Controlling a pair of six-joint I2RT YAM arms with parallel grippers.
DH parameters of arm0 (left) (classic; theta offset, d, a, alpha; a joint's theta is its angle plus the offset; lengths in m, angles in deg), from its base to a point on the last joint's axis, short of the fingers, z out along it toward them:
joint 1: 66.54 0.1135 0.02 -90
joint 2: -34.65 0 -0.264 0
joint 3: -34.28 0 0.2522 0
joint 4: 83.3 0 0.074 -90
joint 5: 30.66 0 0 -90
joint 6: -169.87 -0.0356 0 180
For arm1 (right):
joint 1: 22.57 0.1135 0.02 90
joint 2: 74.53 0 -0.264 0
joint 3: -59.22 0 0.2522 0
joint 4: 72.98 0 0.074 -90
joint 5: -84.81 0 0 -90
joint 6: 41.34 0.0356 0 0
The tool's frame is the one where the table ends.
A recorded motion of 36 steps. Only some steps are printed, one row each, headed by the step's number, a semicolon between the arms.
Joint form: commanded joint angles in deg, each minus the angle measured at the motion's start. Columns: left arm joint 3, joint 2, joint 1, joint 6, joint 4, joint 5; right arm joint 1, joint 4, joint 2, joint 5, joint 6, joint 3.
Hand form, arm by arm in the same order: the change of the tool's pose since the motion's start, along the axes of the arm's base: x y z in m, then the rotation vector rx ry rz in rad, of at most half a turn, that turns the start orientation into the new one. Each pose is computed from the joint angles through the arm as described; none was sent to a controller.
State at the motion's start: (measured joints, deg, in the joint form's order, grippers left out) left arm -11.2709 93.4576 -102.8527 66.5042 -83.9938 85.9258; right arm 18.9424 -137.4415 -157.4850 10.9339 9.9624 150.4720
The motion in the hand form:
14: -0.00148 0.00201 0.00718 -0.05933 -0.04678 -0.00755; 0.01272 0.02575 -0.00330 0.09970 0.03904 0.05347
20: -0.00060 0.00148 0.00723 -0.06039 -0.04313 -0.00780; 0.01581 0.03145 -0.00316 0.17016 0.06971 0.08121
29: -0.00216 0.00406 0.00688 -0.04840 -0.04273 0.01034; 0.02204 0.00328 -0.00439 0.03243 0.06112 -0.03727
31: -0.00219 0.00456 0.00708 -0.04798 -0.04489 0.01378; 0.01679 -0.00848 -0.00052 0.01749 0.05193 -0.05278
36: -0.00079 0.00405 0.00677 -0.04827 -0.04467 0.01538; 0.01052 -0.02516 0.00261 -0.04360 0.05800 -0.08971
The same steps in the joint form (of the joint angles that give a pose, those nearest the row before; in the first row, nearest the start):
14: 0.76 -1.02 0.32 1.14 -4.43 0.94; 1.33 4.91 -4.82 5.69 2.00 2.74
20: 0.60 -0.71 0.35 1.32 -4.52 1.02; 1.26 7.58 -5.60 10.00 3.34 2.82
29: 0.81 -1.65 0.51 0.90 -3.17 0.07; -2.56 0.35 -4.25 3.31 1.76 2.97
31: 0.83 -1.77 0.59 0.82 -3.12 -0.07; -3.57 -1.22 -1.99 2.54 1.05 1.87
36: 0.72 -1.33 0.69 0.85 -3.47 -0.05; -5.13 -5.69 0.18 0.12 0.09 1.39

